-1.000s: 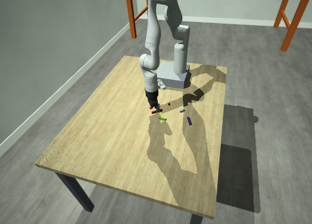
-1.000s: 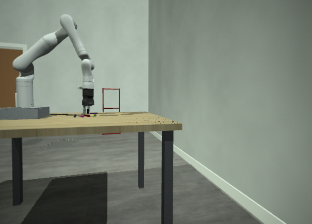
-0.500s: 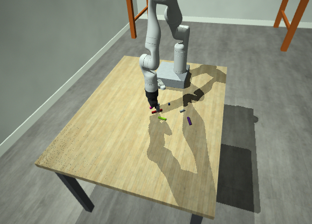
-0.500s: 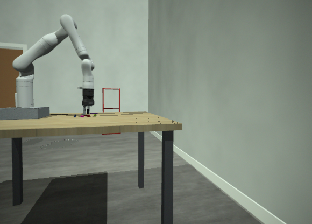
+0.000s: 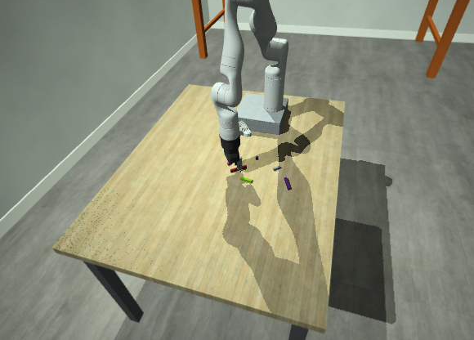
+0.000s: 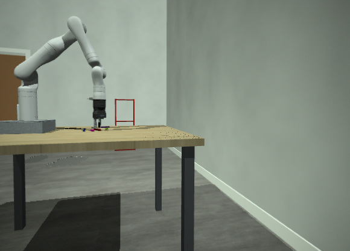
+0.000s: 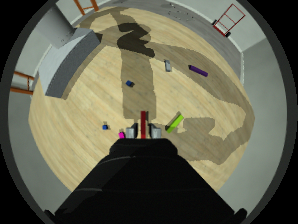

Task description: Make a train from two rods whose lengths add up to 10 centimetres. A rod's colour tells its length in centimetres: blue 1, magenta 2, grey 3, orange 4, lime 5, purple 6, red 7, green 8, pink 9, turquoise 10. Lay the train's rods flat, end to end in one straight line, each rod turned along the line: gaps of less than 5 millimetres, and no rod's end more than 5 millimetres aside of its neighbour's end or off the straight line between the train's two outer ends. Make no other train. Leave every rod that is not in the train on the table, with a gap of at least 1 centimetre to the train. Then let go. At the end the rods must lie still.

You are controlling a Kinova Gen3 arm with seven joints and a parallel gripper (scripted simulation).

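The red rod is 30 mm below my hand. From my hand the other things lie so: grey rod (160 mm to the left, 40 mm behind, 30 mm below); lime rod (50 mm to the left, 50 mm ahead, 30 mm below); magenta rod (50 mm to the right, 30 mm below, 30 mm behind).
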